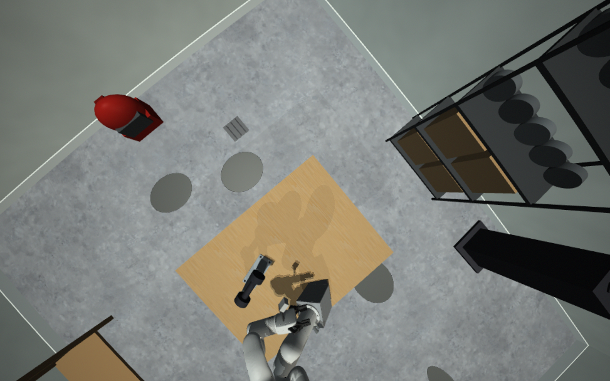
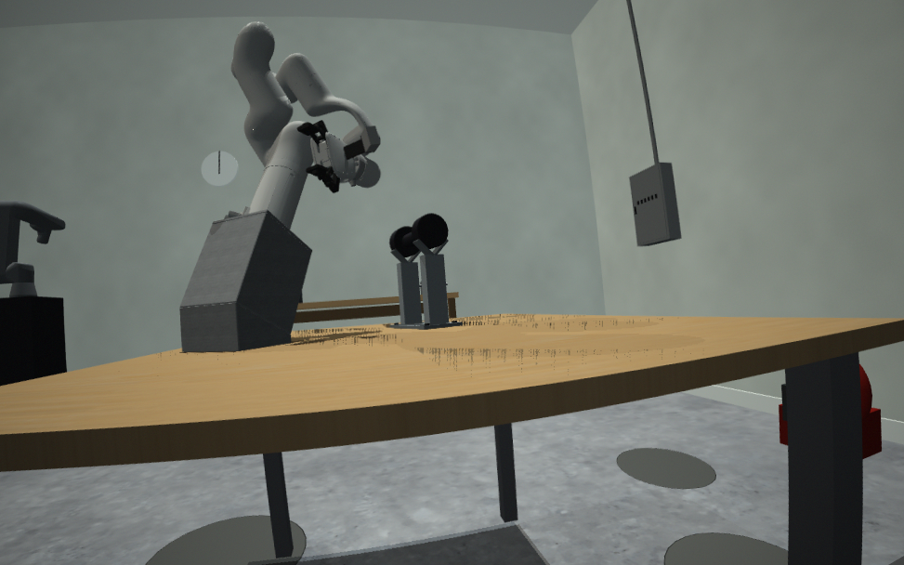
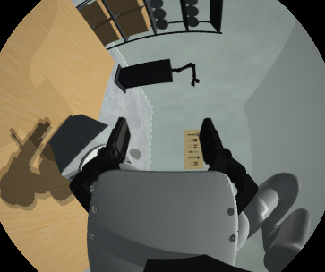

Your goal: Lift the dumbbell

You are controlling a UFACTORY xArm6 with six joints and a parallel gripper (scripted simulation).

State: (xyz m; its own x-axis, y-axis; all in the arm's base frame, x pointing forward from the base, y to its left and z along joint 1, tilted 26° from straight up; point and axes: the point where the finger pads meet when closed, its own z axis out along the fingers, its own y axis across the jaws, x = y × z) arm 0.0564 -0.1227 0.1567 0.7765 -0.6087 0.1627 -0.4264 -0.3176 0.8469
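My gripper is now 25 cm short of the black dumbbell, 19 cm to the right of it and 16 cm above it. From my hand the other things lie so: grey two-post cradle 30 cm below, 25 cm ahead, 19 cm to the left.
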